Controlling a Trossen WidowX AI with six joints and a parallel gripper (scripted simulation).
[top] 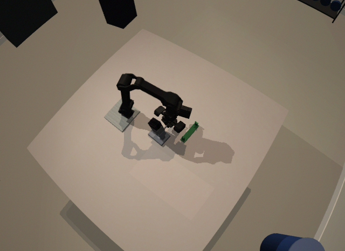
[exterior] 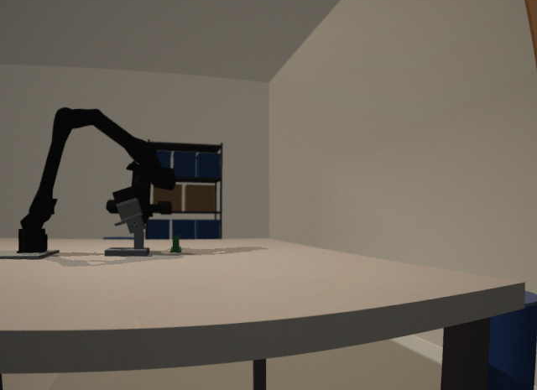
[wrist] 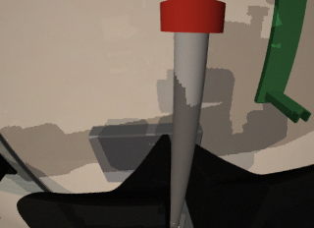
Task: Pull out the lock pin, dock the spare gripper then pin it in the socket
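Right now my gripper tip is 2 cm past the grey mount and 6 cm to the left of it. Also, from my gripper tip: green cradle (12 cm ahead, 5 cm to the left, 2 cm below); then spare gripper (3 cm behind, 6 cm to the right, 8 cm above).
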